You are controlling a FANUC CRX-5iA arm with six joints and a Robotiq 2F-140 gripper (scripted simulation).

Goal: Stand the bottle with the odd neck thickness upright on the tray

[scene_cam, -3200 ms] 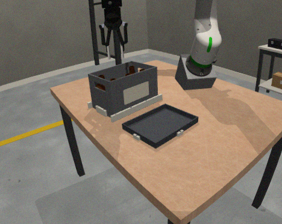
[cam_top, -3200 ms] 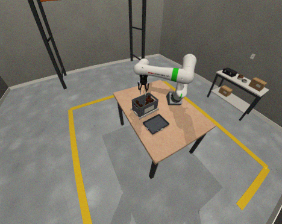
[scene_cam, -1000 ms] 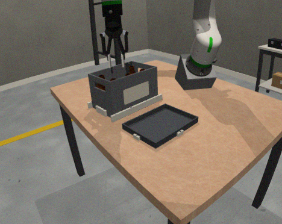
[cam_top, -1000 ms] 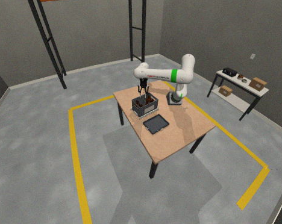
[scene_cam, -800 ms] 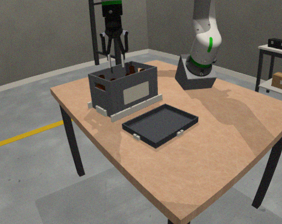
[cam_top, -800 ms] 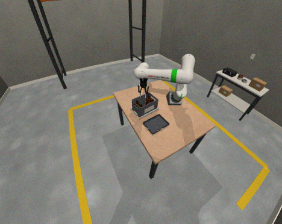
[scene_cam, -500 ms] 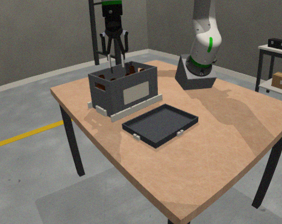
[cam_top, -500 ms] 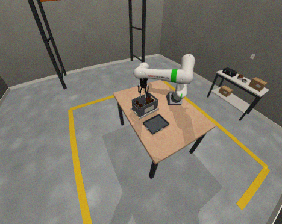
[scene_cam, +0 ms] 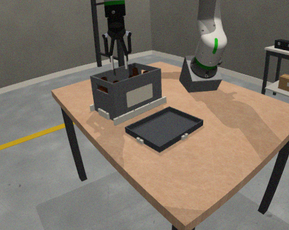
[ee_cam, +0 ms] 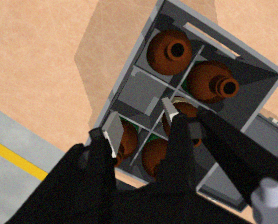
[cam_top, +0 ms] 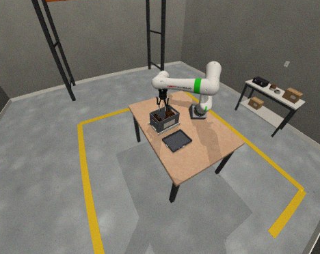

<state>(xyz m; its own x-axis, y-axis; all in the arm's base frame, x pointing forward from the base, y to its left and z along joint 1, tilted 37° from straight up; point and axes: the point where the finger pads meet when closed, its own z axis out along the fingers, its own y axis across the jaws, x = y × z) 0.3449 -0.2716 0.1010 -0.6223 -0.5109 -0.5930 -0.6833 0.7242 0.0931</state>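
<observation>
Now: the dark grey crate 130 mm below my hand and 40 mm to the left of it. The rest, counted from my hand: dark tray (320 mm to the left, 200 mm below, 20 mm ahead); bottle (130 mm below, 90 mm behind).
</observation>
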